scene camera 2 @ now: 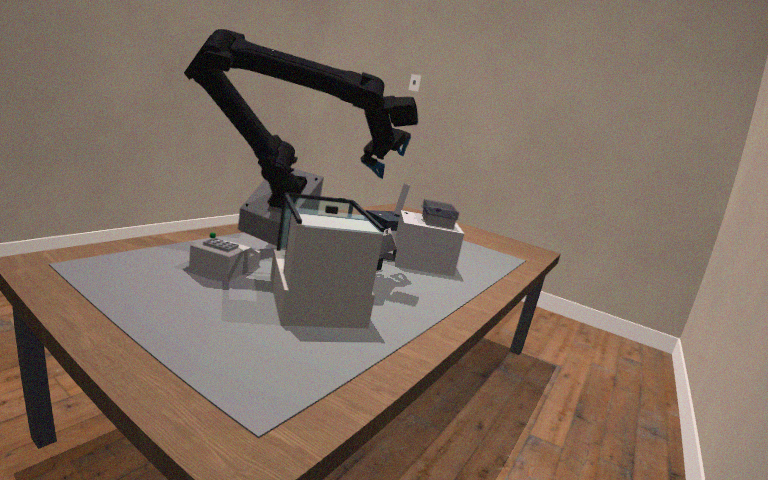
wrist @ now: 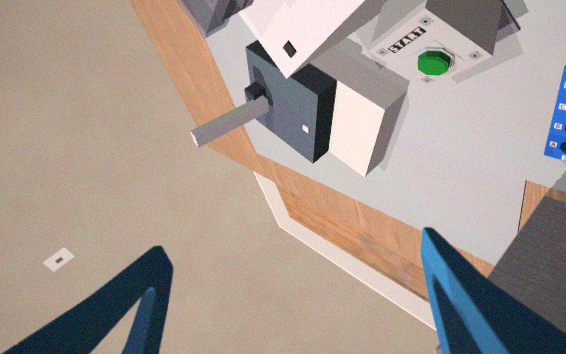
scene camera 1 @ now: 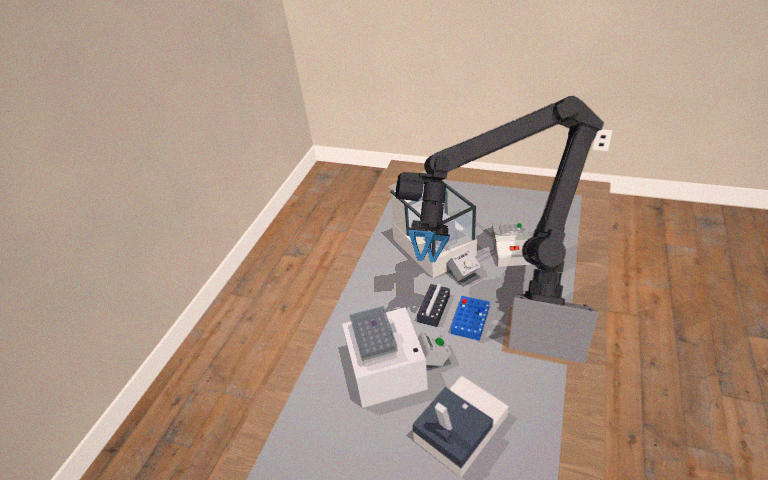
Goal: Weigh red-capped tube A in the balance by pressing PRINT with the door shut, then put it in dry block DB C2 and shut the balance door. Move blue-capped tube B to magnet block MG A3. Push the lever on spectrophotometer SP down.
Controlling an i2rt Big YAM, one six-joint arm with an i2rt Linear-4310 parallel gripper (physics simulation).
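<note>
My gripper (scene camera 1: 427,258) (scene camera 2: 390,165) (wrist: 287,248) is open and empty, high above the mat near the balance. Red-capped tube A (scene camera 1: 464,301) stands in a corner of the blue rack (scene camera 1: 469,325). A dark blue cap, apparently tube B (scene camera 1: 480,310), shows in the same rack. The glass-walled balance (scene camera 1: 456,249) (scene camera 2: 331,277) is partly behind my gripper in the first scene view; I cannot tell its door's state. The white unit with a grey well block (scene camera 1: 373,336) (scene camera 2: 440,212) looks like DB. The black block (scene camera 1: 425,314) looks like MG. Spectrophotometer SP (scene camera 1: 467,433) (wrist: 290,122) has its lever (scene camera 1: 442,416) (scene camera 2: 402,198) (wrist: 230,122) sticking up.
The balance's small console (scene camera 1: 464,264) stands beside it. A START console with a green button (scene camera 1: 439,341) (wrist: 434,63) stands by the white unit. A white device with a red display (scene camera 1: 506,255) (scene camera 2: 212,260) stands near the arm's base (scene camera 1: 552,328).
</note>
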